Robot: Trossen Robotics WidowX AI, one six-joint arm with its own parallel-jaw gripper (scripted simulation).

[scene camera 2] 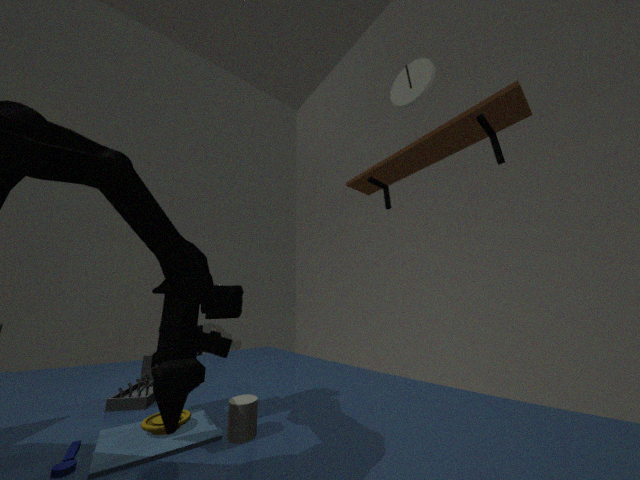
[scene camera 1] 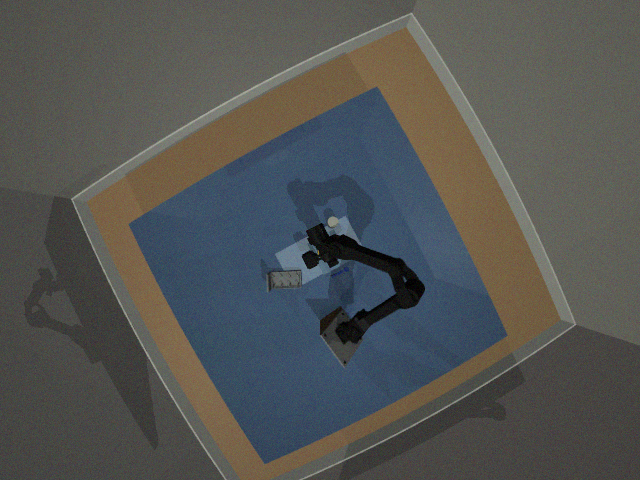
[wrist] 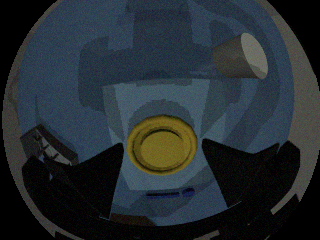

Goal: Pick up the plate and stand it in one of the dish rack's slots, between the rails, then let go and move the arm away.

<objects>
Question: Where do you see a grey dish rack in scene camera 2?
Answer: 138,396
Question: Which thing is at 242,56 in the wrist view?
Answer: A beige cup.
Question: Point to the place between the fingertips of my gripper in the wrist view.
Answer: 163,146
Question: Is my gripper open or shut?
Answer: Open.
</objects>
